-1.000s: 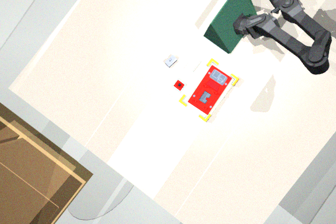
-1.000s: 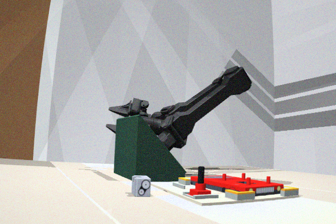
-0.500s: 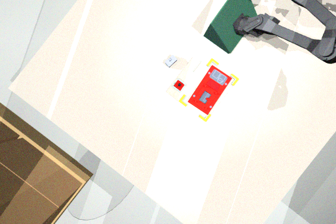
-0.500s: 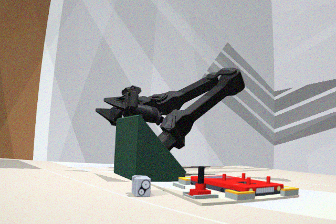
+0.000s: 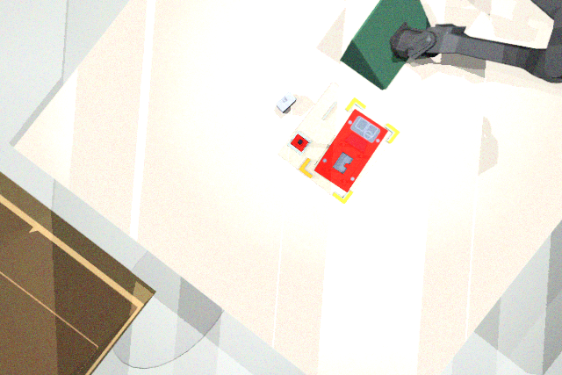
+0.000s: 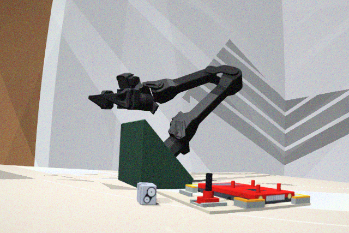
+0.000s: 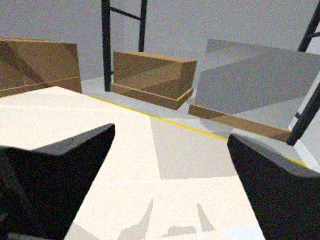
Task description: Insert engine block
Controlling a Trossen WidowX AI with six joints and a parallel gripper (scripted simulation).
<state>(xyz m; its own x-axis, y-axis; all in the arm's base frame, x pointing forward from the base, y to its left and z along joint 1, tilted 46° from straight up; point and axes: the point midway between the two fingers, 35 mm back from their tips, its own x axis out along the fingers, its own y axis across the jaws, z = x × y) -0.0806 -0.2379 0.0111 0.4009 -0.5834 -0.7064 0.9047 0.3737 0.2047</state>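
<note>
The engine block lies 38 cm ahead of my gripper tip, 6 cm to the left of it and 22 cm below it. Also, from my gripper tip: black peg (44 cm ahead, 16 cm to the left, 21 cm below).
</note>
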